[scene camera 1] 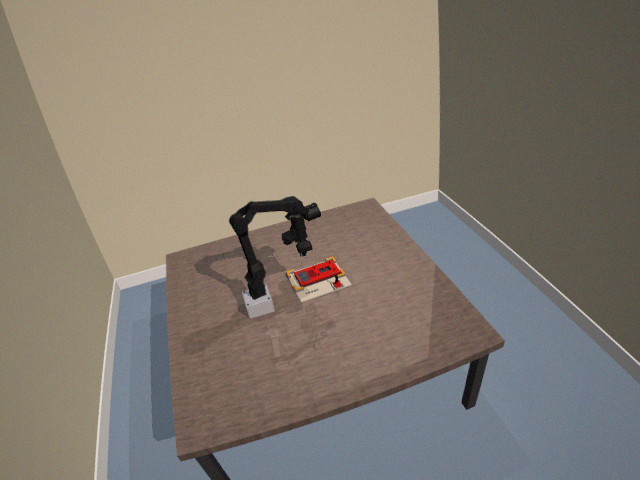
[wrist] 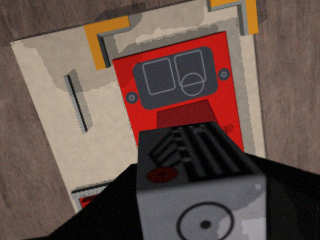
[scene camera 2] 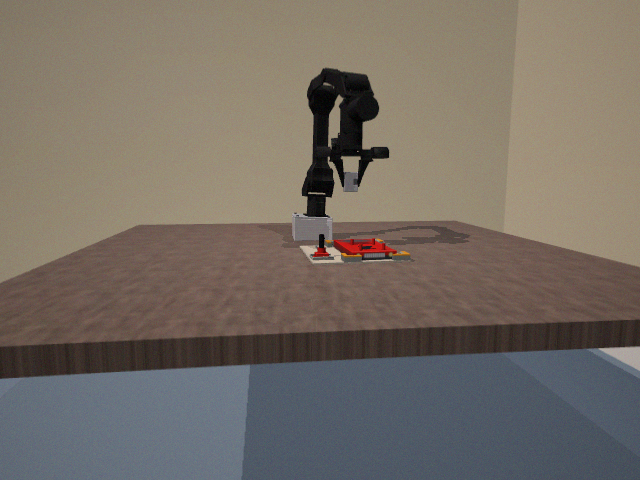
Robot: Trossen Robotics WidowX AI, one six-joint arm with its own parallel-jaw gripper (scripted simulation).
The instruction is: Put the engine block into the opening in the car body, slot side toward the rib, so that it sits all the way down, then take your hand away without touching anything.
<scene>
My gripper (scene camera 2: 350,186) carries a grey engine block (wrist: 194,174). Also in view: a red car body (scene camera 2: 370,249).
The red car body shows as well in scene camera 1 (scene camera 1: 326,270). My gripper shows as well in the wrist view (wrist: 183,167).
</scene>
